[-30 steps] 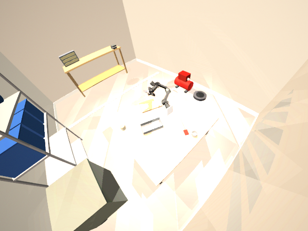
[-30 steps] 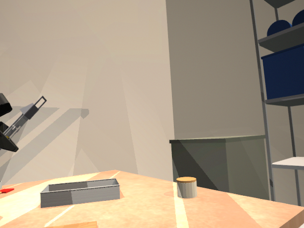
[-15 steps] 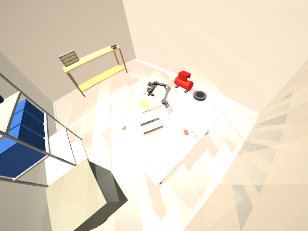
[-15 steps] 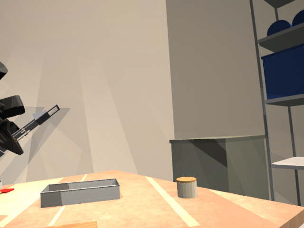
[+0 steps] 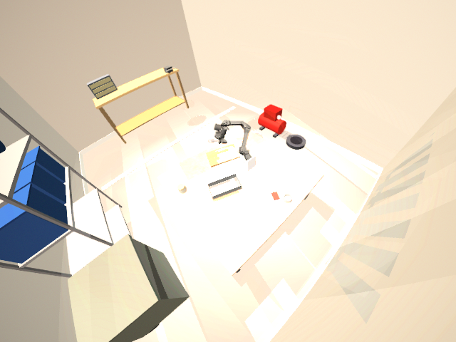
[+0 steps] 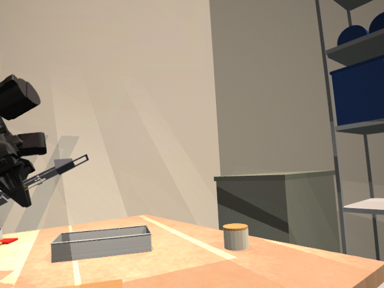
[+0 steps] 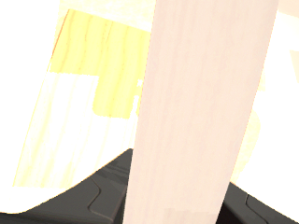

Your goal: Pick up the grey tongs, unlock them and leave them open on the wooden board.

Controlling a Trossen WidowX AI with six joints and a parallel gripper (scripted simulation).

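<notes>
Right now the wooden board is 20 cm below my gripper tip and 2 cm behind it. Also, from my gripper tip: wooden lid (59 cm ahead, 17 cm below, 2 cm to the left); grey roasting tin (34 cm to the left, 29 cm ahead, 17 cm below).
</notes>
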